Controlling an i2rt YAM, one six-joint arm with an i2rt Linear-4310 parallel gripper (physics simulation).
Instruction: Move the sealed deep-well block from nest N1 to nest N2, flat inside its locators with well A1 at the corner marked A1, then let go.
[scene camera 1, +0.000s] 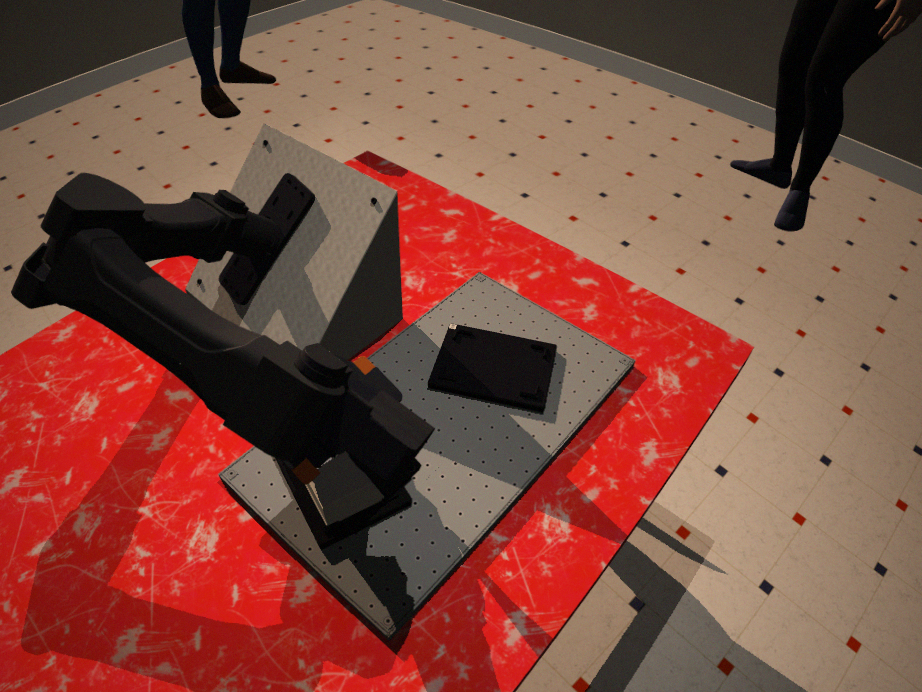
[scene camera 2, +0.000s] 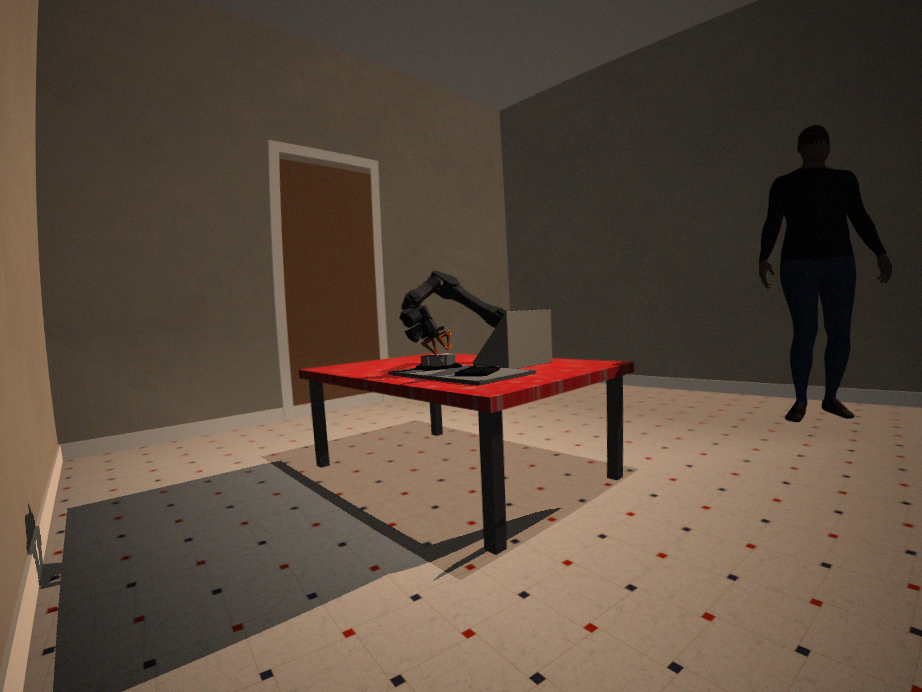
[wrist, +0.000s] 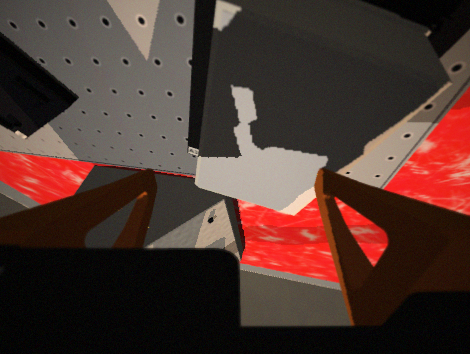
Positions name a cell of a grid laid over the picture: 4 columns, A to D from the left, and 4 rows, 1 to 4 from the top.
Scene:
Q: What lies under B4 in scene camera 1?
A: A dark nest plate.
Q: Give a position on a perforated grey plate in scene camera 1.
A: C3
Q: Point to a grey block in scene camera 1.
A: At B3

